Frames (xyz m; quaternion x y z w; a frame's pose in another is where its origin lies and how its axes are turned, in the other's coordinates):
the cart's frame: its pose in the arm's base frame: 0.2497 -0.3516 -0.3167 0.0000 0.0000 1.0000 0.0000
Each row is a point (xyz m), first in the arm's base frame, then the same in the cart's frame.
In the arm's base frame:
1: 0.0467 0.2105 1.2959
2: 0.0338 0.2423 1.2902
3: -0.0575 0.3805 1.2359
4: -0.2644 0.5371 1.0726
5: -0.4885 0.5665 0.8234
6: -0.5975 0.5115 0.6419
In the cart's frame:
1: 0.2030 -0.5621 1.6126
2: 0.2159 -0.5939 1.6069
3: 0.3072 -0.7321 1.5526
4: 0.5141 -0.8887 1.3893
5: 0.7382 -0.9181 1.1401
6: 0.8472 -0.8631 0.9586

